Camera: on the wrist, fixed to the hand. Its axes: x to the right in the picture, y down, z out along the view.
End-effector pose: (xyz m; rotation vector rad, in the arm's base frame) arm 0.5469 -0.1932 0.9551 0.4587 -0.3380 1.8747
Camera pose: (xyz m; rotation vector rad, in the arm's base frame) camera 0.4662 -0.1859 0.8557 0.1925 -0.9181 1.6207
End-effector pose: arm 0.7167 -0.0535 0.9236 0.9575 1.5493 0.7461
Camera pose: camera 0.6300 -0.0288 1.0148 0.5363 1.1365 1.0080
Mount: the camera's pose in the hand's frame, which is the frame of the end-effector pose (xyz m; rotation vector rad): -0.0160 0.0746 -0.1031 -0.5742 -0.1328 -0.0357
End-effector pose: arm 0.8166 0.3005 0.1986 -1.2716 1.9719 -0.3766
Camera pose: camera 0.6971 0.3342 0.2308 -1.6316 2.0131 0.2785
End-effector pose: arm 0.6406 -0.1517 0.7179 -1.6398 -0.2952 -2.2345
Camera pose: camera 0.5842 -0.2555 0.6680 2.0331 -0.3167 2.3316
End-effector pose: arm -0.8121 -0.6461 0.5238 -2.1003 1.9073 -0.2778
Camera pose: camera -0.9180 -0.6449 0.5962 2.3379 -1.9729 -0.4334
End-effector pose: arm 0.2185 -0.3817 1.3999 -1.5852 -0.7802 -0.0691
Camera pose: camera 0.2847 -0.4787 1.3483 -2.1340 -0.9456 -0.2322
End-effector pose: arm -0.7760 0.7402 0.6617 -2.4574 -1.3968 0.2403
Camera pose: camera -0.6939 0.6722 0.7331 2.4677 1.4965 0.0123
